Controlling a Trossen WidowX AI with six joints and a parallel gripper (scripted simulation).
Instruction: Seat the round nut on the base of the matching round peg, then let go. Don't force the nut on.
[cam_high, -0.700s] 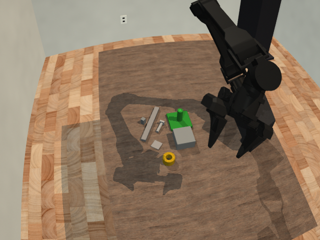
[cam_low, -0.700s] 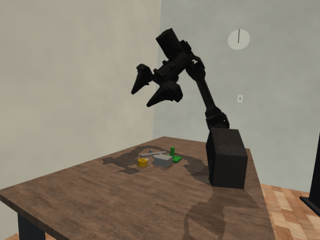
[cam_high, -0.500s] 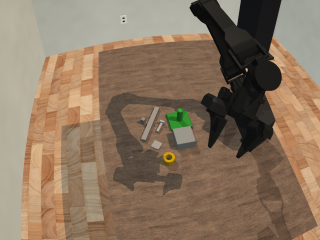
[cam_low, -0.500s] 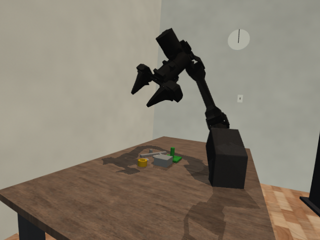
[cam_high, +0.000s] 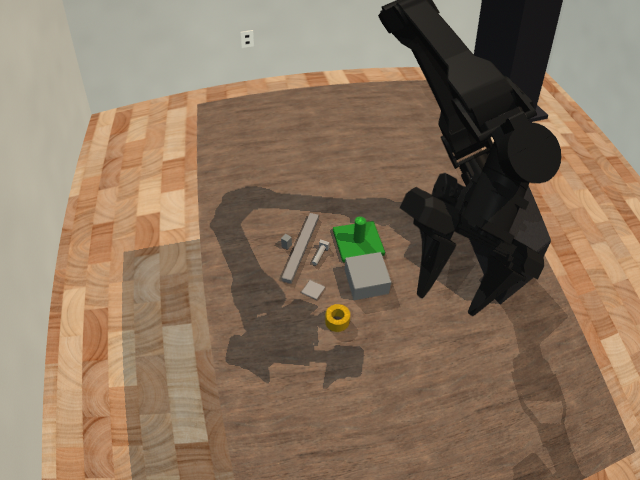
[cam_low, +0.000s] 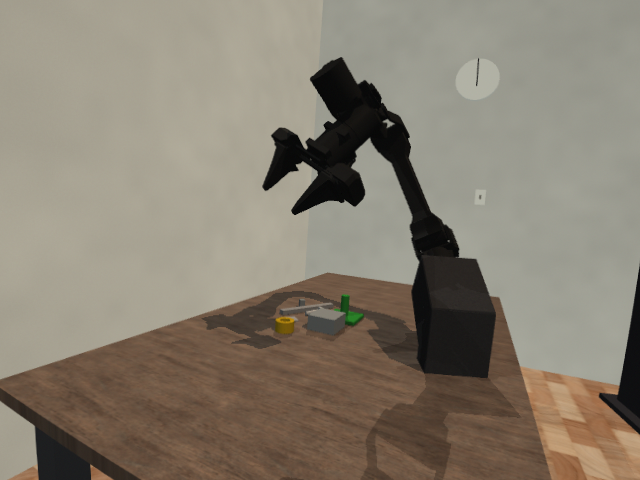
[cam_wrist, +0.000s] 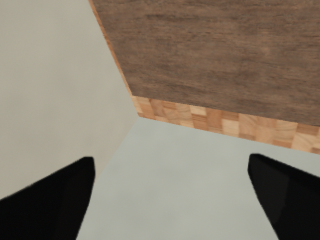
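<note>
Right now the flat tile is 30 cm below my hand, 25 cm to the right of it and 7 cm ahead of it. Also, from my hand: long grey bar: 34 cm to the right, 30 cm below, 5 cm ahead; then grey block: 28 cm below, 23 cm to the right, 3 cm behind; then grey bolt: 32 cm to the right, 29 cm below, 2 cm ahead.
</note>
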